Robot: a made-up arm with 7 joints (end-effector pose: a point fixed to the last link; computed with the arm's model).
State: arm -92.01 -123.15 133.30 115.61 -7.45 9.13 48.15
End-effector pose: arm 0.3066 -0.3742 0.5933 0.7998 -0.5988 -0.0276 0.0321
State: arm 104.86 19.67 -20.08 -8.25 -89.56 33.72 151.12
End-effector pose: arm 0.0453 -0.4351 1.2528 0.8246 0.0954 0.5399 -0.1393
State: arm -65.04 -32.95 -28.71 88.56 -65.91 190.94 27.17
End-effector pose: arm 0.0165 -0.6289 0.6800 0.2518 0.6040 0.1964 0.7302
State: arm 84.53 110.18 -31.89 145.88 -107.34 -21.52 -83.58
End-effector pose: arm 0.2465 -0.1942 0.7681 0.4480 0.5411 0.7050 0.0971
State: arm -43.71 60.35 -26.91 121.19 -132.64 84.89 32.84
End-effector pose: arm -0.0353 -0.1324 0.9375 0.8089 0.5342 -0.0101 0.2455
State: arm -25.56 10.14 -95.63 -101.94 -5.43 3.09 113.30
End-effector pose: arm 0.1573 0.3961 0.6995 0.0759 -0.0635 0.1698 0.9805
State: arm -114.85 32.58 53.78 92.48 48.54 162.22 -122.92
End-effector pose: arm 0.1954 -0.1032 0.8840 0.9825 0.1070 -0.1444 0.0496
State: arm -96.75 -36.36 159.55 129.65 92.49 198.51 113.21
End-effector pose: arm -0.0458 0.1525 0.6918 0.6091 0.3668 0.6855 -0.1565
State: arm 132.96 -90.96 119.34 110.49 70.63 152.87 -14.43
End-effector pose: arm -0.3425 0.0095 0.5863 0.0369 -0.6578 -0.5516 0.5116
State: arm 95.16 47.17 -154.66 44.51 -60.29 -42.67 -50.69
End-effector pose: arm 0.2553 -0.7984 0.7583 0.1127 -0.8444 0.2590 0.4553
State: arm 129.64 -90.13 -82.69 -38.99 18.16 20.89 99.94
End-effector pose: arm -0.7134 0.4757 0.4989 0.5080 -0.6325 -0.5243 -0.2587
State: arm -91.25 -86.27 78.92 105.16 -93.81 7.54 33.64
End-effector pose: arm 0.4829 -0.3937 0.4053 0.0502 0.9843 -0.1683 -0.0173
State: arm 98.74 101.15 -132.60 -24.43 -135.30 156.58 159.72
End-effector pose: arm 0.1613 -0.7538 0.5227 0.2049 -0.4532 0.5150 -0.6981
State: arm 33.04 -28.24 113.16 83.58 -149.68 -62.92 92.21
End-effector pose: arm -0.1421 0.2960 1.0921 0.1317 -0.6320 0.3300 -0.6888
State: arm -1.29 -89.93 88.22 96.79 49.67 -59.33 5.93
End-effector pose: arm 0.2702 0.4070 0.4737 0.3860 0.1085 -0.5293 0.7477
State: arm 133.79 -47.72 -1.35 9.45 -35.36 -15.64 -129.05
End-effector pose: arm -0.4275 0.6142 1.0226 0.2802 -0.5228 0.7904 0.1530
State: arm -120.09 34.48 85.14 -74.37 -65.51 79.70 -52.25
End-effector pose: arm -0.3091 0.5760 0.6841 0.7106 -0.5335 -0.2304 0.3966
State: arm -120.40 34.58 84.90 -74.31 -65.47 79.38 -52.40
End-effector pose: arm -0.3047 0.5796 0.6830 0.7131 -0.5330 -0.2284 0.3941
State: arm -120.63 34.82 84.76 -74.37 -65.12 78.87 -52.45
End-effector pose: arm -0.3022 0.5819 0.6810 0.7134 -0.5322 -0.2246 0.3967
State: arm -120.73 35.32 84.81 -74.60 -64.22 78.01 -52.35
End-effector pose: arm -0.3031 0.5824 0.6778 0.7105 -0.5305 -0.2173 0.4082
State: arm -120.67 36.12 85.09 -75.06 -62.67 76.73 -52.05
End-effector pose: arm -0.3080 0.5803 0.6730 0.7031 -0.5276 -0.2057 0.4301
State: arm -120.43 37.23 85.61 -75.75 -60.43 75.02 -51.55
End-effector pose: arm -0.3171 0.5752 0.6673 0.6907 -0.5231 -0.1889 0.4623
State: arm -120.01 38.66 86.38 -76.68 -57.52 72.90 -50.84
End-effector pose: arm -0.3301 0.5669 0.6609 0.6722 -0.5165 -0.1661 0.5038
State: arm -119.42 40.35 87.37 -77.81 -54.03 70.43 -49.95
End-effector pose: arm -0.3461 0.5554 0.6550 0.6475 -0.5074 -0.1375 0.5518
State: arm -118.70 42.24 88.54 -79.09 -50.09 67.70 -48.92
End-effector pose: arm -0.3636 0.5410 0.6504 0.6168 -0.4956 -0.1031 0.6027
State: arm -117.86 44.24 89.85 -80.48 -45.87 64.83 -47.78
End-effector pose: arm -0.3816 0.5242 0.6476 0.5806 -0.4816 -0.0643 0.6533
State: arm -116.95 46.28 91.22 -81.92 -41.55 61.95 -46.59
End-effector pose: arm -0.3987 0.5061 0.6467 0.5404 -0.4660 -0.0227 0.7002
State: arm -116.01 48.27 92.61 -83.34 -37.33 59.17 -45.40
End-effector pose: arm -0.4139 0.4878 0.6478 0.4983 -0.4497 0.0197 0.7410
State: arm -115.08 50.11 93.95 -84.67 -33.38 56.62 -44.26
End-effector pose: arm -0.4269 0.4702 0.6504 0.4566 -0.4337 0.0603 0.7744
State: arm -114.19 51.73 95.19 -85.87 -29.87 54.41 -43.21
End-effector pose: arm -0.4376 0.4541 0.6538 0.4174 -0.4192 0.0969 0.8004
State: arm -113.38 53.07 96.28 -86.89 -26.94 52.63 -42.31
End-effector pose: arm -0.4460 0.4400 0.6576 0.3829 -0.4072 0.1274 0.8193
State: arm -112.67 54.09 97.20 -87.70 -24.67 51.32 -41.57
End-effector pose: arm -0.4524 0.4280 0.6612 0.3544 -0.3981 0.1507 0.8326
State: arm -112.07 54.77 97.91 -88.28 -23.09 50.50 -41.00
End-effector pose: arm -0.4574 0.4184 0.6642 0.3326 -0.3921 0.1661 0.8414
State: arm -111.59 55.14 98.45 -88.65 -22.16 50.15 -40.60
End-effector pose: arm -0.4611 0.4106 0.6668 0.3173 -0.3892 0.1740 0.8471
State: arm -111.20 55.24 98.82 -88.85 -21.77 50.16 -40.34
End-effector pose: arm -0.4640 0.4044 0.6687 0.3076 -0.3888 0.1756 0.8505
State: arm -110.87 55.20 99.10 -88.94 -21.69 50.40 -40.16
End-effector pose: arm -0.4664 0.3993 0.6702 0.3010 -0.3898 0.1738 0.8528
